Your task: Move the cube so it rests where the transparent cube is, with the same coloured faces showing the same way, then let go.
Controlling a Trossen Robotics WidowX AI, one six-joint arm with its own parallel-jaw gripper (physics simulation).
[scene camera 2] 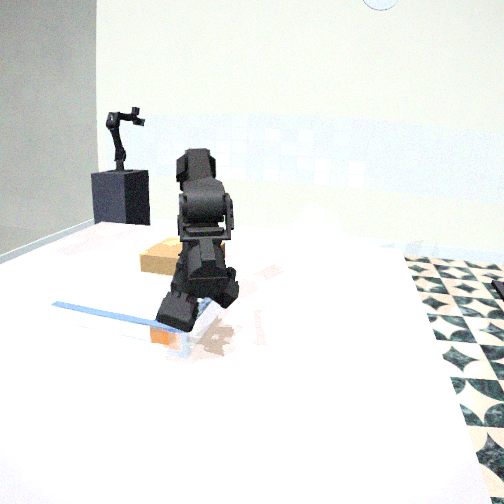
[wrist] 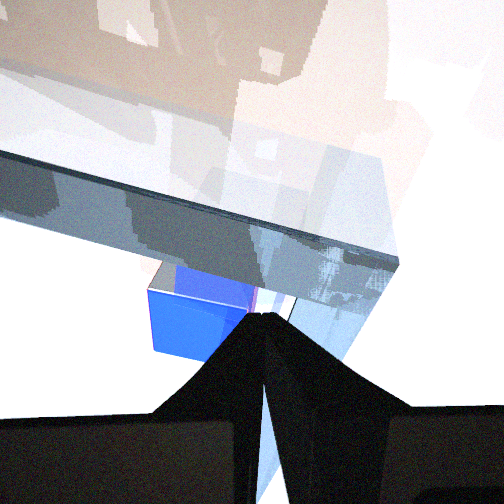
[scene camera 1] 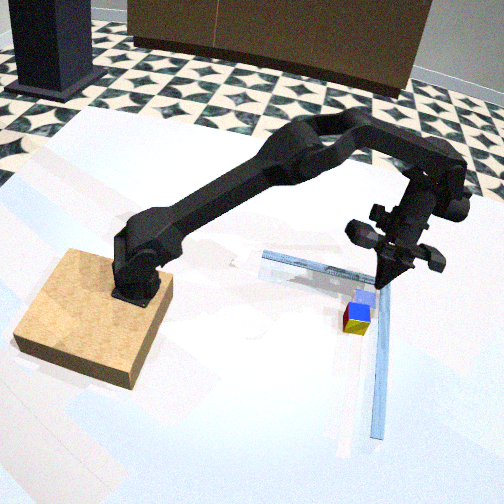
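Note:
The cube (scene camera 1: 357,316) sits on the table, blue face up, yellow and red faces on its sides. The pale transparent cube (scene camera 1: 365,299) overlaps its far upper side. In the wrist view the cube's blue face (wrist: 195,322) lies just left of and beyond my fingertips. My gripper (scene camera 1: 385,281) hangs just above and to the right of the cube, fingers pressed together with nothing between them (wrist: 264,318). In scene camera 2 the arm hides most of the cube; an orange-looking face (scene camera 2: 160,335) shows beside the gripper (scene camera 2: 180,315).
Two thin pale-blue strips form an L on the table, one along the back (scene camera 1: 315,266) and one running forward on the right (scene camera 1: 380,370). The arm's base stands on a wooden block (scene camera 1: 95,315). A dark pedestal (scene camera 1: 55,45) stands far back left.

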